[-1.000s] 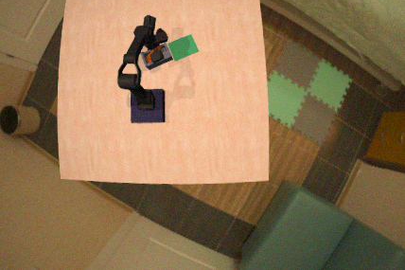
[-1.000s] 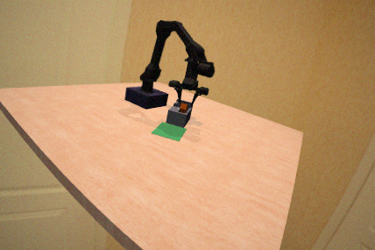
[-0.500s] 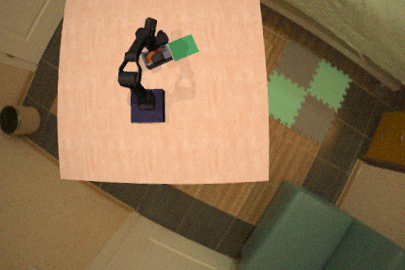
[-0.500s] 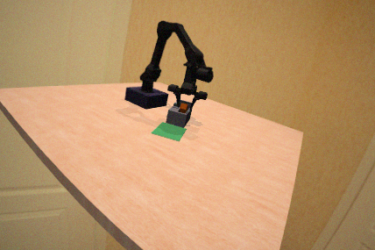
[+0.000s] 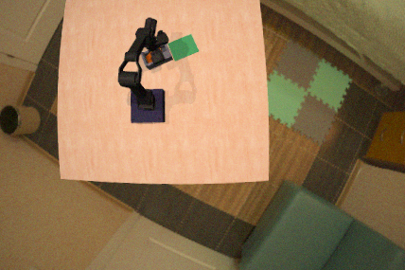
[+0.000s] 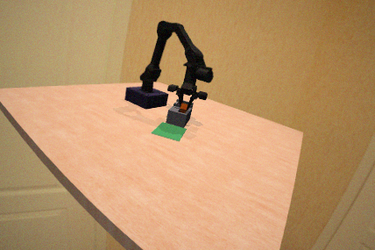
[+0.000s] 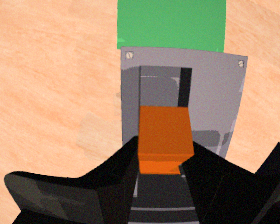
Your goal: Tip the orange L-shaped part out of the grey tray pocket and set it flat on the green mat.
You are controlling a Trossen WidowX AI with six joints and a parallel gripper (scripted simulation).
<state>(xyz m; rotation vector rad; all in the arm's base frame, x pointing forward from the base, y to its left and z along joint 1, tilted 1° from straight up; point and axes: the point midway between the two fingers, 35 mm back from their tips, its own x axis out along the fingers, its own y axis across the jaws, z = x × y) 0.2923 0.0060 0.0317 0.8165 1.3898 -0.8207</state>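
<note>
Now: gripper tip 130 mm to the left of the green mat, 80 mm above it and 60 mm short of it. The rest, counted from my gripper tip: orange L-shaped part (30 mm below, 30 mm behind, 20 mm to the left).
</note>
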